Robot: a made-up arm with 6 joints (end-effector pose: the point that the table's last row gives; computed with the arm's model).
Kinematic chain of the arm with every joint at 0, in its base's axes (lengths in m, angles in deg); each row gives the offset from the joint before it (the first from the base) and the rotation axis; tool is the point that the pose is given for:
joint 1: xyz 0 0 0.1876 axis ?
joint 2: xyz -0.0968 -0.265 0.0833 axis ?
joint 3: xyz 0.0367 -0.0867 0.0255 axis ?
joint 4: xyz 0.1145 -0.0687 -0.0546 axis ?
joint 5: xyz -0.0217 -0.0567 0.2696 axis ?
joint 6: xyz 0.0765 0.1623 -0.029 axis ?
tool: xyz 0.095 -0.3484 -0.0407
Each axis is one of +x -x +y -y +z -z.
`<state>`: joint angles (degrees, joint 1 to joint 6).
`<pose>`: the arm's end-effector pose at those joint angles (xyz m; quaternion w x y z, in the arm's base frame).
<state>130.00 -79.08 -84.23 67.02 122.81 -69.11</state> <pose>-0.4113 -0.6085 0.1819 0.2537 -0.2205 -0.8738 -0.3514</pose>
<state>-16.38 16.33 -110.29 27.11 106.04 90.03</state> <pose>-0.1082 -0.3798 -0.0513 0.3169 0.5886 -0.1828 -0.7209</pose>
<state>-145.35 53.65 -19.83 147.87 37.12 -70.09</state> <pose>0.1301 -0.3397 -0.0169 0.5157 -0.6257 0.4107 0.4169</pose>
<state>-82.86 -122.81 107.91 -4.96 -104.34 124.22</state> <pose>0.3945 -0.1083 -0.4559 0.1082 0.8295 -0.4723 -0.2779</pose>
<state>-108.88 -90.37 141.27 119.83 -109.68 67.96</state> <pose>0.0242 -0.0527 0.2498 0.6490 -0.6523 -0.3701 -0.1279</pose>
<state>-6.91 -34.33 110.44 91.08 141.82 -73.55</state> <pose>-0.3383 -0.3019 -0.2478 0.5497 0.4857 -0.0752 -0.6755</pose>
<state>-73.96 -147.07 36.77 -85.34 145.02 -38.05</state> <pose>0.3591 -0.5655 -0.0591 0.3572 0.3750 -0.7371 -0.4342</pose>
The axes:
joint 1: +y
joint 2: -x
joint 3: -y
joint 4: -z
joint 5: -x
joint 6: -x

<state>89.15 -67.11 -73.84 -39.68 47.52 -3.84</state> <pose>-0.2473 -0.1159 -0.1397 0.4266 0.6855 0.5573 0.1938</pose>
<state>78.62 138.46 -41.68 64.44 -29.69 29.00</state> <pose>0.1869 0.1816 0.1685 0.3128 -0.9124 -0.2117 0.1578</pose>
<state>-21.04 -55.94 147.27 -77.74 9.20 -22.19</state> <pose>-0.4210 -0.4560 0.1780 0.3741 -0.3462 -0.8424 -0.1751</pose>
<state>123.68 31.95 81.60 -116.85 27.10 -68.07</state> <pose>0.1223 -0.1190 -0.0263 0.1119 0.3894 0.4380 0.8025</pose>
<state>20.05 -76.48 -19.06 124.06 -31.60 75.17</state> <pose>-0.0036 -0.8163 0.2254 0.3395 -0.0731 0.8656 -0.3607</pose>
